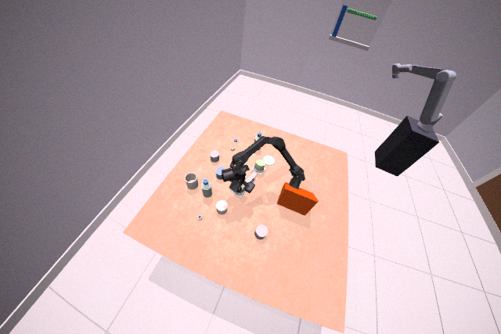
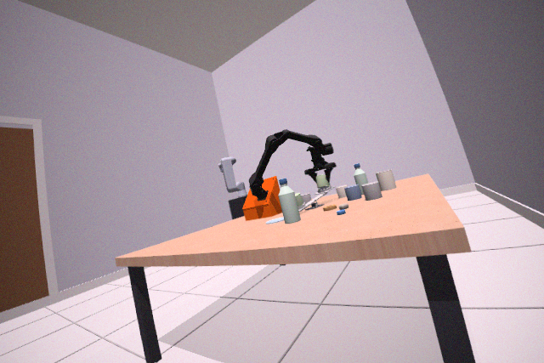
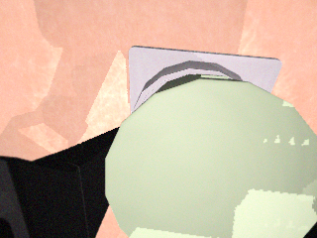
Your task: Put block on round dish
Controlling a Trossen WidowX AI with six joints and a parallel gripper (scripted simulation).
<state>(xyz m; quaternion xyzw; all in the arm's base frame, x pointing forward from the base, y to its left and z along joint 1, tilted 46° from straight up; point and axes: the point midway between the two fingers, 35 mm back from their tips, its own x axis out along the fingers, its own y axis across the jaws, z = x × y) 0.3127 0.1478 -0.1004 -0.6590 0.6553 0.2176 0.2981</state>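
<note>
Right now my gripper tip is 13 cm to the left of the grey balance, 7 cm above it and 2 cm past it. Round my gripper tip: pale green cup 2 cm to the left, 1 cm above; grey mug 31 cm ahead, 9 cm to the left, 7 cm below; blue cup 17 cm ahead, 7 cm to the right, 7 cm below.
</note>
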